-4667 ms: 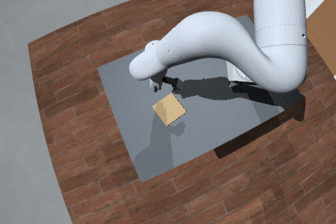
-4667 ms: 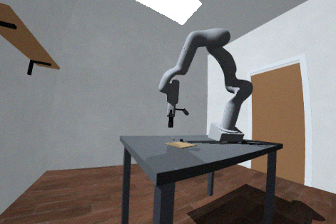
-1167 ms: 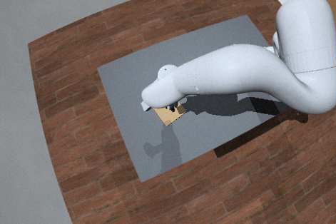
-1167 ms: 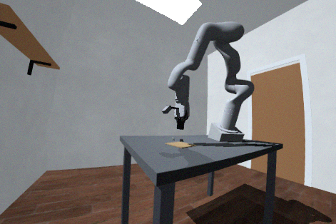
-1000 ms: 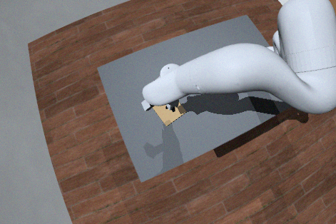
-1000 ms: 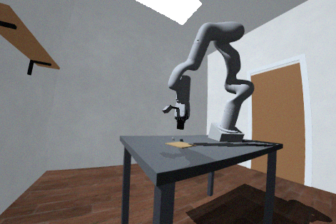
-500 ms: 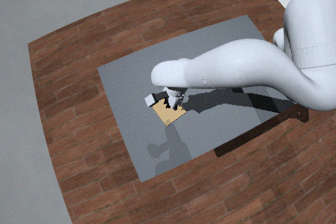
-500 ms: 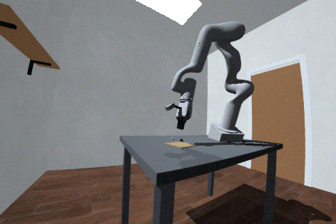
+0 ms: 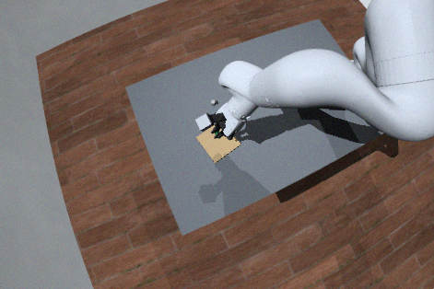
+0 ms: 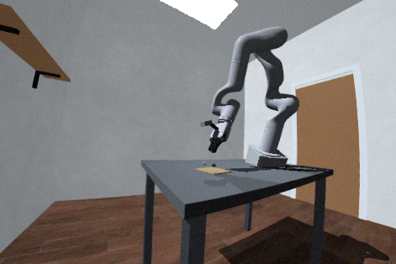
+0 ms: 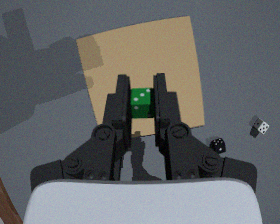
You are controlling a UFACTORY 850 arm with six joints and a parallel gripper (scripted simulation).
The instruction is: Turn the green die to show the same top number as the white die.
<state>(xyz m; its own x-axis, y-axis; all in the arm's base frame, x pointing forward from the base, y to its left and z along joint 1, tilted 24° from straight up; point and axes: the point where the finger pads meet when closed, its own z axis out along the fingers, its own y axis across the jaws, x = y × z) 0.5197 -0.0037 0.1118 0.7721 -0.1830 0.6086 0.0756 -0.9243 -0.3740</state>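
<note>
Right now my hand is 20 mm above the green die. Round my hand: black die 90 mm behind, 110 mm to the right, 110 mm below; then white die 50 mm behind, 170 mm to the right, 110 mm below; then mat 120 mm below.
</note>
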